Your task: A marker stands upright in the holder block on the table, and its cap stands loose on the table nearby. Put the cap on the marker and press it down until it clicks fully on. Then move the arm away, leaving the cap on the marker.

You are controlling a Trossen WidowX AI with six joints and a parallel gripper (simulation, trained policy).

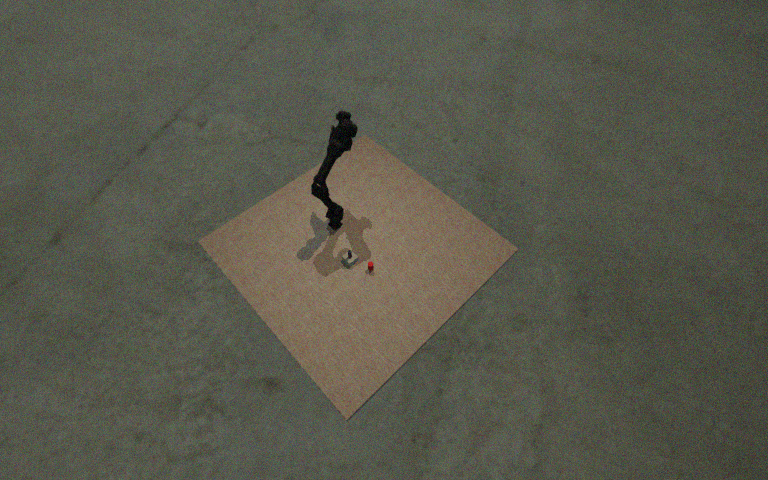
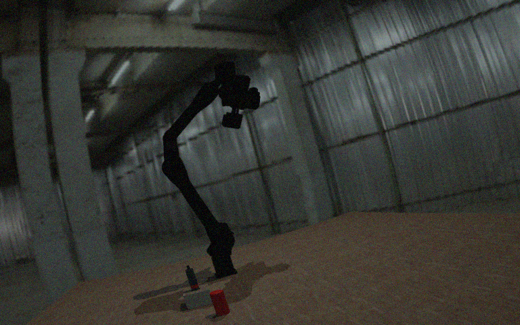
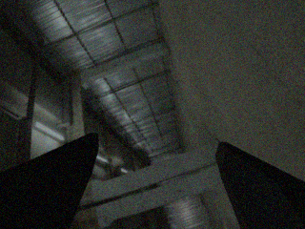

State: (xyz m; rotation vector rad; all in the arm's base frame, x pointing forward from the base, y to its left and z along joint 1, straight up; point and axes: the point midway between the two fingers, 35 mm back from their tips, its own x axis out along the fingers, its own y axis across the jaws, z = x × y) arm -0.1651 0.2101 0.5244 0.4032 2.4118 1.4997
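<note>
Right now my gripper tip is 560 mm short of the red cap, 270 mm to the left of it and 500 mm above it. From my gripper tip the other things lie so: holder block (440 mm ahead, 320 mm to the right, 500 mm below).
</note>
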